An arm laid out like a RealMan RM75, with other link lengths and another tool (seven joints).
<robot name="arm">
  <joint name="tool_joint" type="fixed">
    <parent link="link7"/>
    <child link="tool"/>
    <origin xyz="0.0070 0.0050 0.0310" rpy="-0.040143 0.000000 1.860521"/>
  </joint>
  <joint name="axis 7" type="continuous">
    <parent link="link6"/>
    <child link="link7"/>
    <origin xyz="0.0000 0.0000 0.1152"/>
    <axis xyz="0 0 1"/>
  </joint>
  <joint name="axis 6" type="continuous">
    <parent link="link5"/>
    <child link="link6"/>
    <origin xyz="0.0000 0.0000 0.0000"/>
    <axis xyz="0 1 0"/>
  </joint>
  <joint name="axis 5" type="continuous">
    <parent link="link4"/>
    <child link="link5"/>
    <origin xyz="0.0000 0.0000 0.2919"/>
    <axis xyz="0 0 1"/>
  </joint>
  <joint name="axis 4" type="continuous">
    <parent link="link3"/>
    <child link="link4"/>
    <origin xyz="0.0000 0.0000 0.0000"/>
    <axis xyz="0 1 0"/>
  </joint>
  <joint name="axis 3" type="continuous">
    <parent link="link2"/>
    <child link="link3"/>
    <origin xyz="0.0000 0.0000 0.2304"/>
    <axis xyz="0 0 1"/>
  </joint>
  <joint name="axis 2" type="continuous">
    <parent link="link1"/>
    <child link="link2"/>
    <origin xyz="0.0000 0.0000 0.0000"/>
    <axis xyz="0 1 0"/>
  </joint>
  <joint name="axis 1" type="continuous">
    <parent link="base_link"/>
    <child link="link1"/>
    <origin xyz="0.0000 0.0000 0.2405"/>
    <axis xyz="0 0 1"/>
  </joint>
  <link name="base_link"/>
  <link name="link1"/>
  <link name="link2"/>
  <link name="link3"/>
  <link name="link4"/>
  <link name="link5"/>
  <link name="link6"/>
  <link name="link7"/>
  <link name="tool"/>
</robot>
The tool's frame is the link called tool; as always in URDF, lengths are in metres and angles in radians. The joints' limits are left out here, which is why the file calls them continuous.
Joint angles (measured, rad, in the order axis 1, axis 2, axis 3, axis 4, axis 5, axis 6, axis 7), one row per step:
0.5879, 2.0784, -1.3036, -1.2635, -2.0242, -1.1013, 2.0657
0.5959, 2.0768, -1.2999, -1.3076, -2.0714, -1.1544, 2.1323
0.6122, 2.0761, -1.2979, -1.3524, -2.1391, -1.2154, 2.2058
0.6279, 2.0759, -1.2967, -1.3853, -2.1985, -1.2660, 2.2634
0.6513, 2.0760, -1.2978, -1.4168, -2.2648, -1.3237, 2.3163
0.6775, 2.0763, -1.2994, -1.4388, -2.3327, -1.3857, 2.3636
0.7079, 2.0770, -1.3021, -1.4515, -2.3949, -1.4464, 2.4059
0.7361, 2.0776, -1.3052, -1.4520, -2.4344, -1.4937, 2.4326
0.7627, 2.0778, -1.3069, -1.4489, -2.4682, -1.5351, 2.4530
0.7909, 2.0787, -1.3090, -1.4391, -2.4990, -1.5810, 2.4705
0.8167, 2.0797, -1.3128, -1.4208, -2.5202, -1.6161, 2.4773
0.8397, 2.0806, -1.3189, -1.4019, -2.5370, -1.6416, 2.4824
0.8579, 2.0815, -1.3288, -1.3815, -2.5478, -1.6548, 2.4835
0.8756, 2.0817, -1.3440, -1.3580, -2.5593, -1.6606, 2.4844
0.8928, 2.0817, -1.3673, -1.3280, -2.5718, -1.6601, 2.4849
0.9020, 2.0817, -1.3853, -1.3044, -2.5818, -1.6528, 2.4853
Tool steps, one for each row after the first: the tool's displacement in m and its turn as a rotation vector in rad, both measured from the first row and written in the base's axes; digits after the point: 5 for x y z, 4 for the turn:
-0.00913, -0.00506, 0.00599, -0.0266, -0.0234, -0.0135
-0.01873, -0.01031, 0.01123, -0.0528, -0.0682, -0.0314
-0.02532, -0.01436, 0.01517, -0.0701, -0.1116, -0.0507
-0.03331, -0.01873, 0.01854, -0.0870, -0.1681, -0.0654
-0.03889, -0.02301, 0.02081, -0.1059, -0.2313, -0.0864
-0.04433, -0.02690, 0.02191, -0.1253, -0.2927, -0.1092
-0.04905, -0.02990, 0.02117, -0.1464, -0.3377, -0.1239
-0.05293, -0.03221, 0.02072, -0.1641, -0.3782, -0.1370
-0.05591, -0.03509, 0.01904, -0.1900, -0.4206, -0.1520
-0.05773, -0.03714, 0.01562, -0.2176, -0.4575, -0.1601
-0.05958, -0.03862, 0.01174, -0.2406, -0.4893, -0.1651
-0.06082, -0.03948, 0.00666, -0.2597, -0.5154, -0.1650
-0.06169, -0.03979, 0.00037, -0.2752, -0.5440, -0.1633
-0.06129, -0.03997, -0.00834, -0.2914, -0.5786, -0.1610
-0.05942, -0.03941, -0.01499, -0.2988, -0.6024, -0.1616

